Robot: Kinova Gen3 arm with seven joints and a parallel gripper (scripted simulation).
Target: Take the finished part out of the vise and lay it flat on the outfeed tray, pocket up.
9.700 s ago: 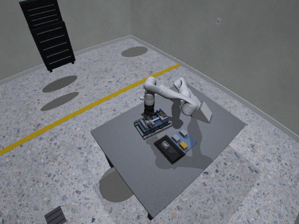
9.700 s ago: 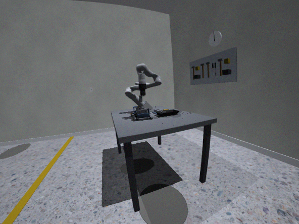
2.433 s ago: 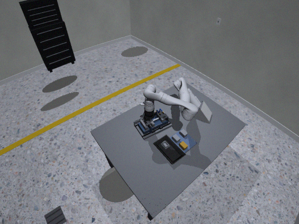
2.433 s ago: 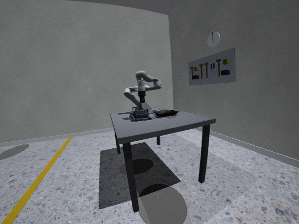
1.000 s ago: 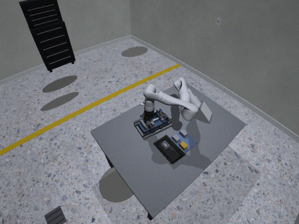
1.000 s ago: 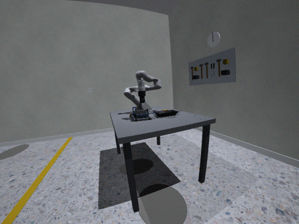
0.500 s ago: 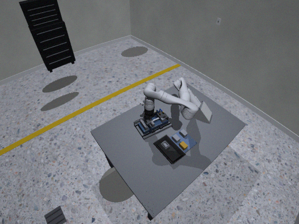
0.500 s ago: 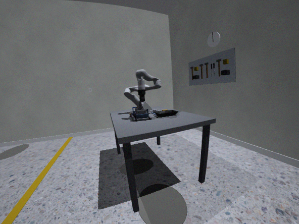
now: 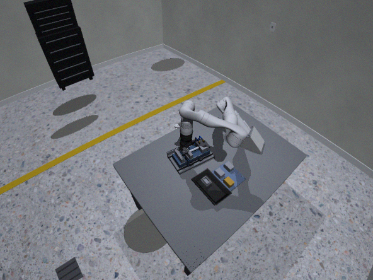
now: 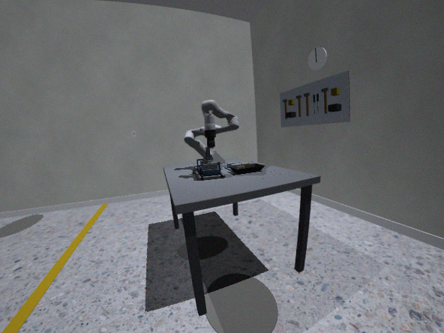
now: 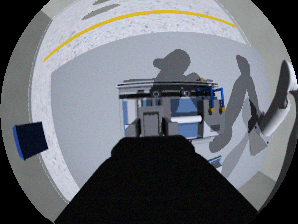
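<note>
My gripper is now 35 cm to the right of the yellow block, 14 cm above it and 11 cm past it. Round my hand: vise 12 cm below, 6 cm behind, 1 cm to the left.
</note>
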